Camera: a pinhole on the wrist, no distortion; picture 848 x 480 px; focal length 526.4 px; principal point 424.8 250.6 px. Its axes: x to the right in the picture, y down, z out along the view. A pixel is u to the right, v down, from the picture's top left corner.
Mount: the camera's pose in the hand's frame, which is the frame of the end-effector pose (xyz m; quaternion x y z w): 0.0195 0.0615 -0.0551 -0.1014 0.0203 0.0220 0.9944
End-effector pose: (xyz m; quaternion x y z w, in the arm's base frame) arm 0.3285 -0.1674 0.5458 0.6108 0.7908 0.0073 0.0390
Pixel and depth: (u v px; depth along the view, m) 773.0 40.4 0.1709
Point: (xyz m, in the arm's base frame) 0.3341 -0.0262 0.4199
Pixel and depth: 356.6 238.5 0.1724
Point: 0.4242 -0.1448 0.4360
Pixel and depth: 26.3 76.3 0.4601
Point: 0.4281 -0.4796 0.1214
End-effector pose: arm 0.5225 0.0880 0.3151 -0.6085 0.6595 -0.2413 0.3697
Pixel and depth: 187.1 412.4 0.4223
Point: 0.6201 0.3298 -0.0661
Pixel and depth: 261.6 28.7 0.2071
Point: 0.6436 0.1447 0.2071
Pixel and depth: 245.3 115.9 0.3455
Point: 0.7353 0.2140 0.1132
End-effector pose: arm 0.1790 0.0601 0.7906 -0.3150 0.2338 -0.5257 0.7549
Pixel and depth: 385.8 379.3 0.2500
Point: 0.4139 0.1370 0.7902
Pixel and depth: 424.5 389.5 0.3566
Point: 0.5224 0.1535 0.8175
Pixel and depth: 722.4 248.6 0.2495
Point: 0.4368 -0.0281 0.8294
